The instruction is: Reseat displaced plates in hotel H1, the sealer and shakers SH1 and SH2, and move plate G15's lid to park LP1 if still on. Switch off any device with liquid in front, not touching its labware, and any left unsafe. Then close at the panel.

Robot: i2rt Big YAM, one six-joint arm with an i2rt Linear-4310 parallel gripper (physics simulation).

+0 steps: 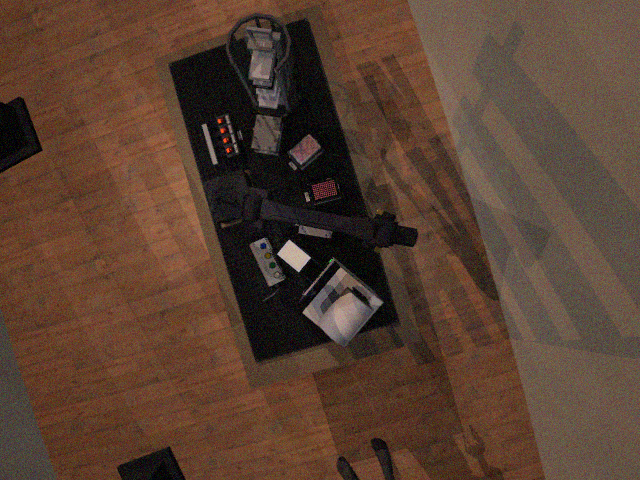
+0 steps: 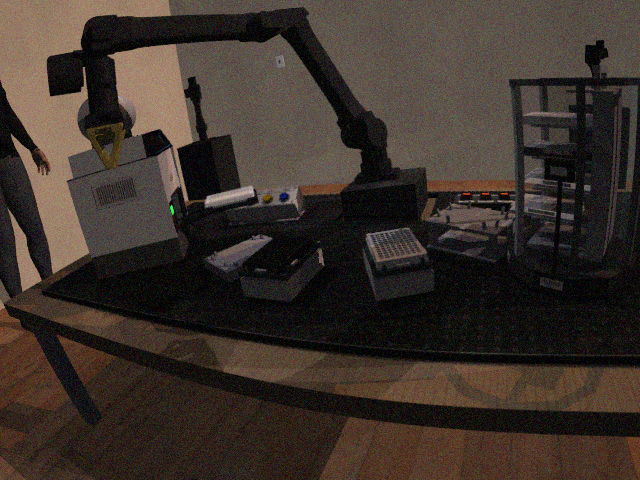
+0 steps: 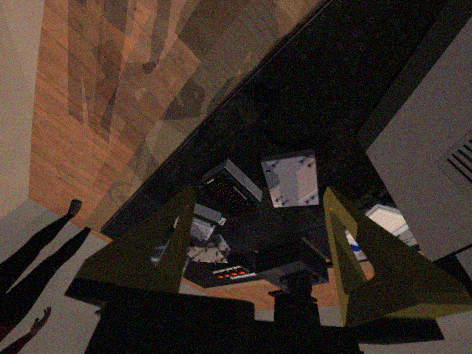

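Seen in the pictures: gripper, fingertip midpoint: (image 2: 112, 168) (image 3: 256, 190); arm's base, origin of the base link: (image 2: 378, 178) (image 3: 298, 278).
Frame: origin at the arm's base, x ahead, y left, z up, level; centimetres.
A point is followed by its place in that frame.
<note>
My gripper (image 2: 110, 164) {y -39.0, x 53.8, z 20.6 cm} (image 3: 256, 190) {y -39.0, x 53.8, z 20.6 cm} is open and empty, high beside the big white box, the likely sealer (image 1: 356, 315) {y -59.7, x 34.3, z 37.5 cm} (image 2: 118, 217) {y -55.4, x 40.7, z 7.3 cm}, which has a green light. A white plate (image 1: 294, 255) {y -35.5, x 19.1, z 4.0 cm} (image 2: 230, 197) {y -33.4, x 22.1, z 4.0 cm} (image 3: 386, 219) {y -38.9, x 21.7, z 4.0 cm} sits at its front. One shaker-like box (image 2: 273, 286) {y -12.2, x 50.8, z -4.8 cm} (image 3: 243, 180) {y -18.1, x 43.2, z -5.2 cm} bears a dark plate (image 1: 324, 191) {y -13.7, x 43.1, z -1.8 cm}; another (image 2: 400, 281) {y 9.3, x 49.8, z -4.7 cm} bears a gridded plate (image 2: 395, 245) {y 8.2, x 43.6, z -1.1 cm} (image 1: 305, 148) {y 8.4, x 43.1, z -1.8 cm}. Their labels are unreadable. The hotel (image 2: 517, 170) {y 29.6, x 43.6, z 10.9 cm} holds stacked plates (image 1: 262, 64) {y 38.1, x 39.5, z 19.3 cm}. The button panel (image 1: 256, 251) {y -26.8, x 2.9, z 0.1 cm} has coloured buttons. Plate G15, its lid and any liquid cannot be told.
A pale flat nest (image 1: 315, 231) {y -29.1, x 31.7, z -5.6 cm} (image 2: 235, 258) {y -26.6, x 37.4, z -5.5 cm} (image 3: 292, 180) {y -27.0, x 34.7, z -5.5 cm} lies near the dark-plated box. Another nest (image 1: 266, 135) {y 21.9, x 28.6, z -2.0 cm} (image 2: 467, 215) {y 22.1, x 27.9, z -2.0 cm} stands by the hotel. A switch strip (image 1: 236, 146) {y 23.9, x 13.1, z -3.9 cm} has several red-lit switches. The arm's base (image 1: 227, 198) (image 2: 382, 196) {y 2.1, x 11.3, z -2.0 cm} stands at the back edge.
</note>
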